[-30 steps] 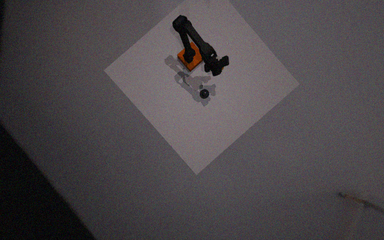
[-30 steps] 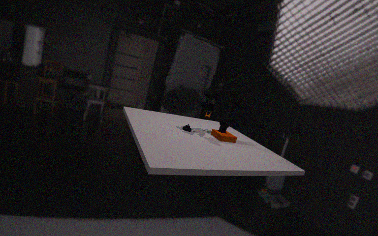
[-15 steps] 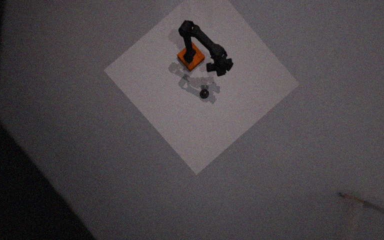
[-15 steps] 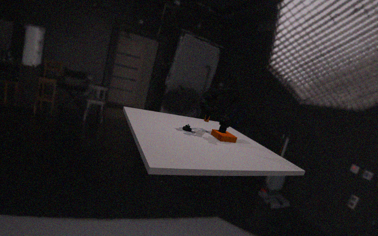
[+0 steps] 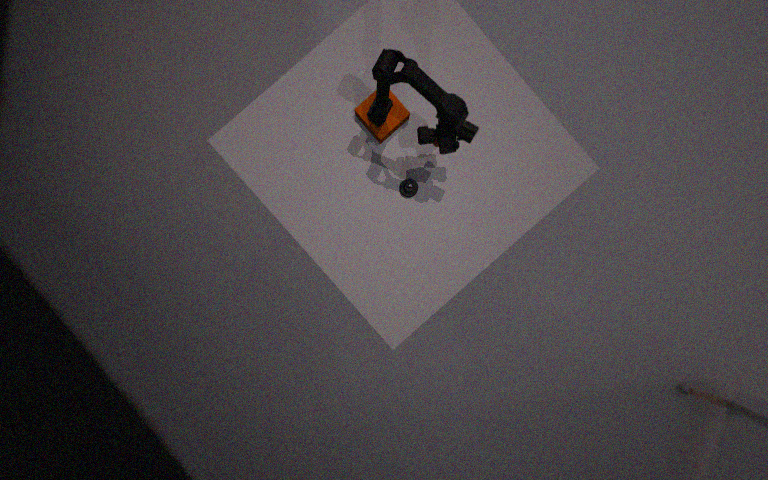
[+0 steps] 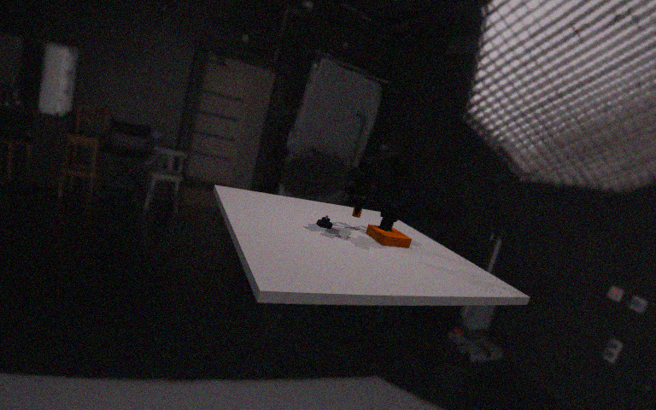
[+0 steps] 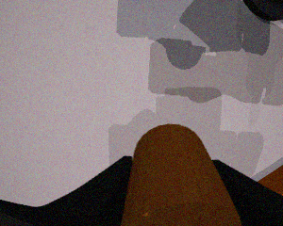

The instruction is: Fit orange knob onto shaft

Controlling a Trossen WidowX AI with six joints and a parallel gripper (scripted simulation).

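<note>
The pedestal with D-shaped shaft lies 30 mm ahead of my gripper tip, 200 mm to the right of it and 110 mm below it. Round my gripper tip: orange knob (30 mm above).
</note>
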